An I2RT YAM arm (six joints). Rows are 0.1 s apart.
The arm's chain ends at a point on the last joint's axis. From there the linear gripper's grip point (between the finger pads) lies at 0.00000 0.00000 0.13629 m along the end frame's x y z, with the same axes.
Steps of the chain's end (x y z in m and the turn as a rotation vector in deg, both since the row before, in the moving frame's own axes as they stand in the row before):
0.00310, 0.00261, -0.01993, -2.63, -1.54, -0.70
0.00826, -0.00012, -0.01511, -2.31, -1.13, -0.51
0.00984, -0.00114, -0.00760, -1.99, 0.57, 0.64
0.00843, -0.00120, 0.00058, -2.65, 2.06, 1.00
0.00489, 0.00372, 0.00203, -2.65, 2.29, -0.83
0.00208, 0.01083, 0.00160, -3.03, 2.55, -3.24
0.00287, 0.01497, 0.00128, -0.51, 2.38, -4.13
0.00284, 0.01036, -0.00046, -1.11, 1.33, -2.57
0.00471, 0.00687, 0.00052, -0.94, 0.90, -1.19
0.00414, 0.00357, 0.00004, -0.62, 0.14, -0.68
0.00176, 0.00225, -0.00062, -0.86, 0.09, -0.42
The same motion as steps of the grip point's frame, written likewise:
-0.00052, 0.00889, -0.02012, -2.63, -1.54, -0.70
0.00560, 0.00538, -0.01525, -2.31, -1.13, -0.51
0.01117, 0.00360, -0.00769, -1.99, 0.57, 0.64
0.01327, 0.00514, 0.00035, -2.65, 2.06, 1.00
0.01038, 0.00998, 0.00178, -2.65, 2.29, -0.83
0.00834, 0.01786, 0.00127, -3.03, 2.55, -3.24
0.00857, 0.01598, 0.00116, -0.51, 2.38, -4.13
0.00606, 0.01293, -0.00052, -1.11, 1.33, -2.57
0.00687, 0.00908, 0.00048, -0.94, 0.90, -1.19
0.00448, 0.00504, 0.00003, -0.62, 0.14, -0.68
0.00198, 0.00429, -0.00064, -0.86, 0.09, -0.42

